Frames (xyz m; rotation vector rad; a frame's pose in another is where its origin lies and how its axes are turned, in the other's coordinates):
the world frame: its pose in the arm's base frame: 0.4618 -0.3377 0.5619 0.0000 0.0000 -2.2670
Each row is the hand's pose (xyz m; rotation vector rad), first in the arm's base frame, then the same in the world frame.
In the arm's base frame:
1: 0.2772 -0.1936 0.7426 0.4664 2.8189 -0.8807
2: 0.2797 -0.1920 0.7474 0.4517 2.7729 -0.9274
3: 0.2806 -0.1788 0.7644 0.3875 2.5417 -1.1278
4: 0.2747 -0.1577 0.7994 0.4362 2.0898 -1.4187
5: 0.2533 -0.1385 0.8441 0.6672 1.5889 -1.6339
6: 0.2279 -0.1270 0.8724 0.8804 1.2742 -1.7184
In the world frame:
1: 0.0078 -0.2341 0.1807 -2.0877 1.4322 -0.1481
2: 0.0050 -0.2332 0.1855 -2.0515 1.3998 -0.1298
3: -0.0057 -0.2409 0.2025 -1.8746 1.2513 -0.0428
4: -0.0181 -0.2590 0.2375 -1.4802 1.1091 0.0780
5: -0.0191 -0.2877 0.2822 -0.9923 1.0957 0.1509
6: -0.0117 -0.3146 0.3105 -0.6667 1.1407 0.1650

